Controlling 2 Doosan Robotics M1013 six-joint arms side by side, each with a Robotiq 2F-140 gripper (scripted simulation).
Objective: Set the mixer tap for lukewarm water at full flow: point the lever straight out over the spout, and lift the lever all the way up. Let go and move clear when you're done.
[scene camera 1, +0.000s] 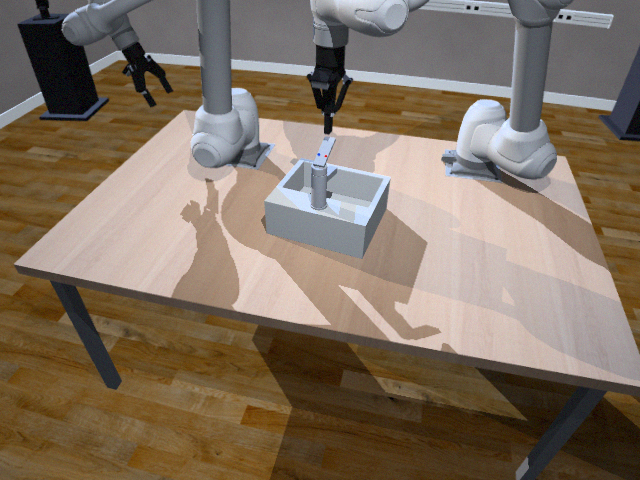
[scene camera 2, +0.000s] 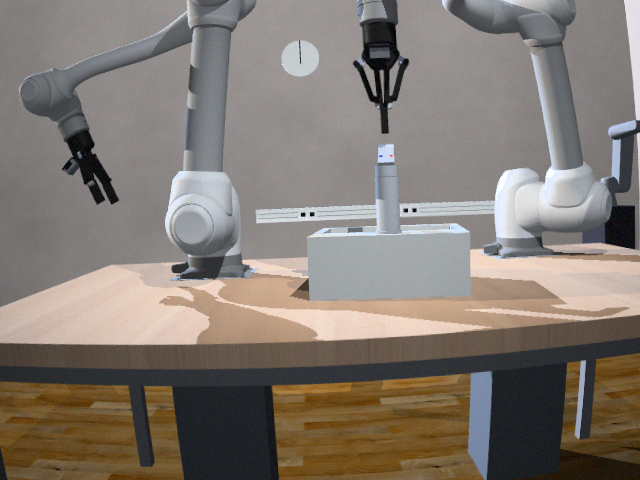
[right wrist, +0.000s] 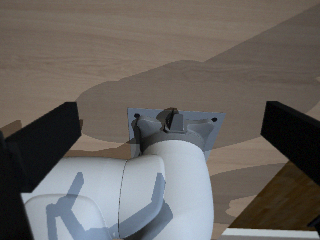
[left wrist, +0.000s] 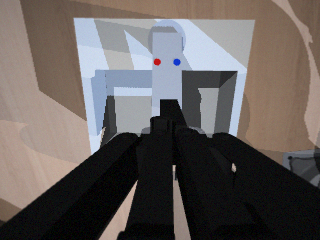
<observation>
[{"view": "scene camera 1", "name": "my left gripper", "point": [328,132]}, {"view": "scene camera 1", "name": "my right gripper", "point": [162,99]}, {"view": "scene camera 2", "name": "my left gripper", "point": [385,133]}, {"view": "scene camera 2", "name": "my right gripper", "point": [108,202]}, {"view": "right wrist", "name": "my right gripper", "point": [171,118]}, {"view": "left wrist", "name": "my left gripper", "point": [168,113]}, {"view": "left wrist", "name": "flat lever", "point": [167,47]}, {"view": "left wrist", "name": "grey sink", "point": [117,91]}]
</observation>
